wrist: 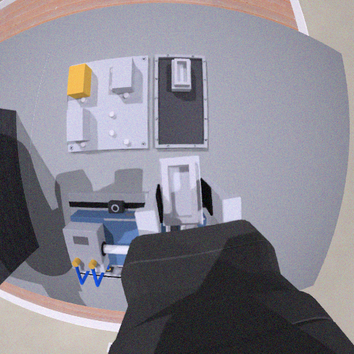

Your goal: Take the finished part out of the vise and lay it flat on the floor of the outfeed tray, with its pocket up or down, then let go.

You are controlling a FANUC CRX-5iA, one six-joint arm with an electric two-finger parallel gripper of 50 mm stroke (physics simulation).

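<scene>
My gripper [180,192] is shut on the finished part [180,170], a light grey block with its rectangular pocket facing the camera. The part is held above the table, between the vise and the outfeed tray in the view. The outfeed tray [206,125], with a dark floor and a light rim, is at the upper middle. Another pocketed part [181,75] lies at its far end, pocket up. The vise [85,240], blue and grey, is at the lower left, partly hidden by the gripper and the held part.
A light plate [95,142] with pegs stands left of the tray. It bears a yellow block [79,80] and two grey blocks [122,75] [77,124]. Blue hoses [82,275] with yellow fittings are at the vise's near left. A dark shape [15,200] fills the left edge.
</scene>
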